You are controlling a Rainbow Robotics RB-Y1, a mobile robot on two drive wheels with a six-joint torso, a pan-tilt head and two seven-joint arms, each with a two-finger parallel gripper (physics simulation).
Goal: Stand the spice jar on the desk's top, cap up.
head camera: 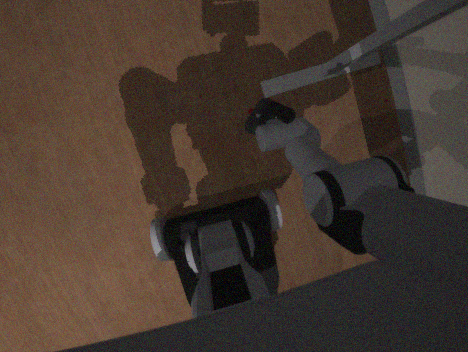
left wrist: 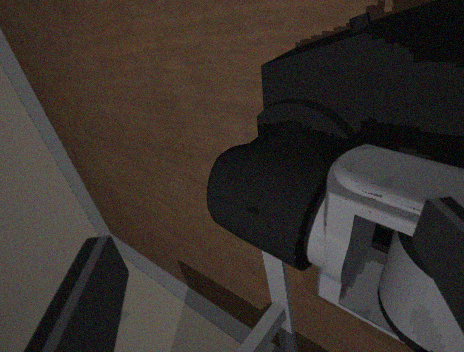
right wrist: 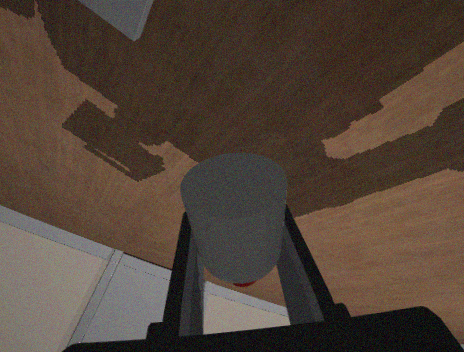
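Pixels of known places: left gripper, fingertip midpoint: [left wrist: 268,237]; right gripper, fingertip midpoint: [head camera: 253,112] [right wrist: 235,217]; robot's base, origin of the base link: [head camera: 215,217].
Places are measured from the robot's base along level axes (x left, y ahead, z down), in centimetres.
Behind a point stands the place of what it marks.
Note:
The spice jar [right wrist: 234,215] @[y 41.0, x -25.3, z -35.7 cm] is a grey cylinder with a thin sliver of red at its lower end in the right wrist view. A small red spot of it [head camera: 251,111] @[y 44.8, x -20.8, z -36.2 cm] shows in the head camera. My right gripper [right wrist: 235,217] @[y 44.7, x -22.2, z -33.2 cm] [head camera: 251,119] @[y 44.7, x -22.2, z -33.2 cm] is shut on the jar, one finger on each side, held out over the wooden floor. The jar's broad grey end faces the right wrist camera; its exact tilt is hard to tell. My left gripper [left wrist: 268,237] @[y -30.9, x 21.9, z -50.7 cm] is open, its two fingers wide apart. I cannot make out the desk's top for certain in these dim views.
The wooden floor [head camera: 75,150] @[y 49.8, x 57.2, z -0.1 cm] [left wrist: 150,100] @[y -115.7, x -8.8, z -0.1 cm] carries the robot's shadow. A grey bar [head camera: 300,80] [left wrist: 275,280] lies beyond the right gripper in the head camera. My wheeled base [head camera: 220,245] is at the lower middle. A pale surface with a grey border [left wrist: 45,200] @[y -236.6, x -92.6, z -27.3 cm] is at the left wrist view's left.

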